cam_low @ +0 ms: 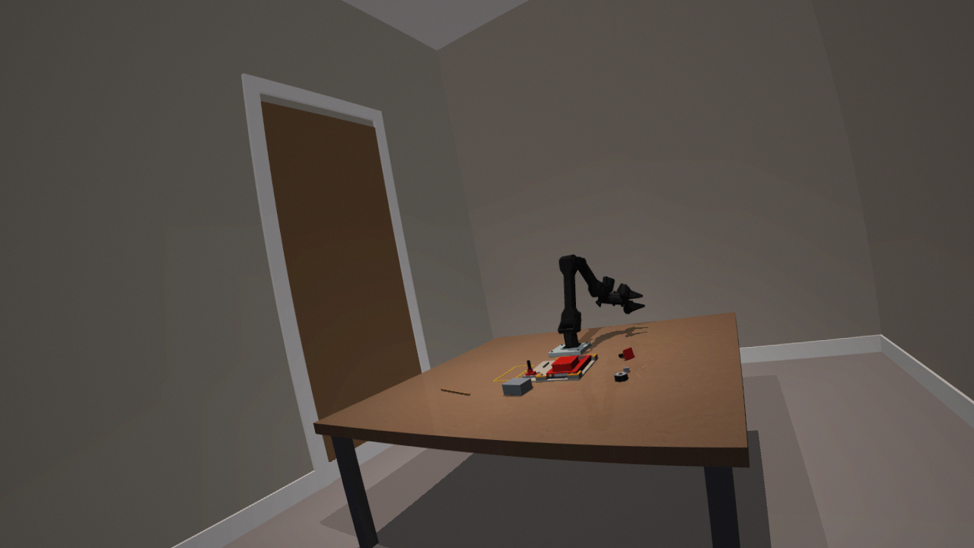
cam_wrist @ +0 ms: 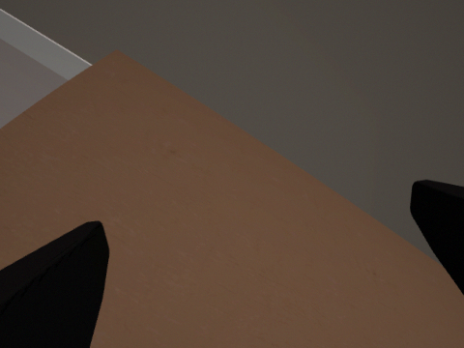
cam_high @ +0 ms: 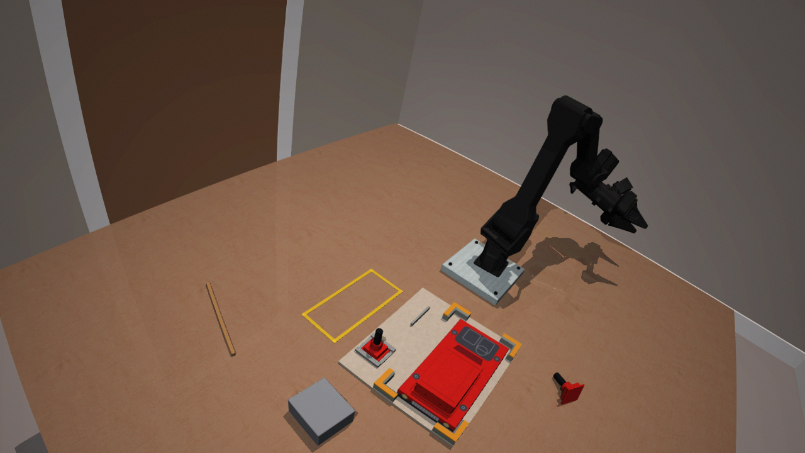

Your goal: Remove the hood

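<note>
Now: gripper tip 640 mm short of the hood, 220 mm to the left of it and 90 mm above it. From my gripper tip the other things lie so: thin wooden stick 790 mm ahead, 600 mm to the right, 120 mm below.
</note>
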